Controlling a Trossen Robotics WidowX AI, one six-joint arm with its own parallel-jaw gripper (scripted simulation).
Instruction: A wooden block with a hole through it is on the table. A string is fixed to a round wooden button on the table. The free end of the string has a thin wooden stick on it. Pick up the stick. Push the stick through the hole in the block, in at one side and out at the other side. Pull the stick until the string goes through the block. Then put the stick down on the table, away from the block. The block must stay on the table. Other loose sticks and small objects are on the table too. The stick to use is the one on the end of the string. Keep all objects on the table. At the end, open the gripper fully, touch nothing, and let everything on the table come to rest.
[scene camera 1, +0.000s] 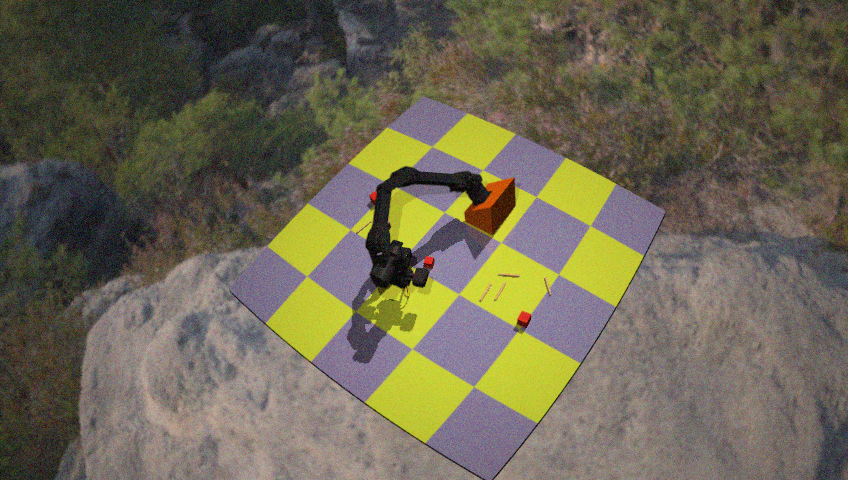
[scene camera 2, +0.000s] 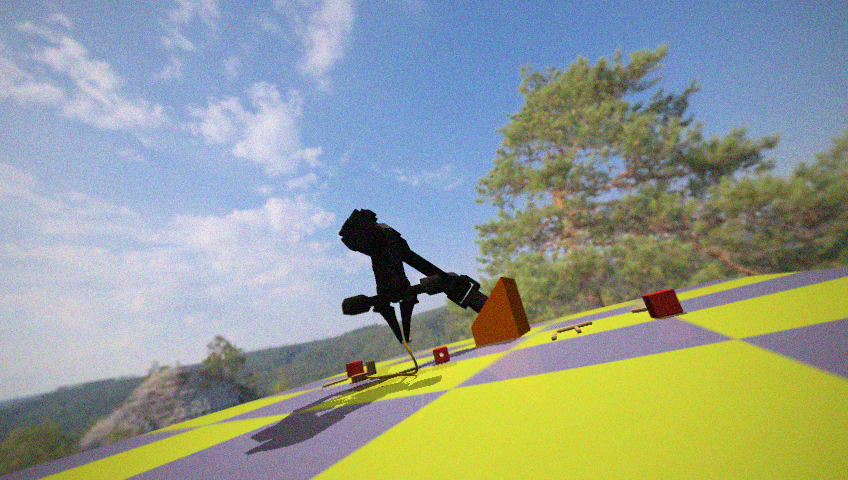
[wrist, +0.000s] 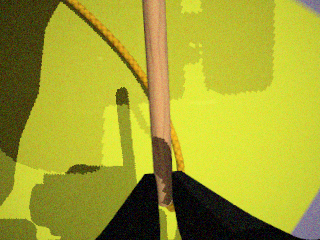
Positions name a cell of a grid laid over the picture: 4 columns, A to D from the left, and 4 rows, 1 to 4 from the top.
Note:
In view: my gripper (scene camera 2: B3).
My gripper shows as well in scene camera 1 (scene camera 1: B3) and in the wrist view (wrist: C4).

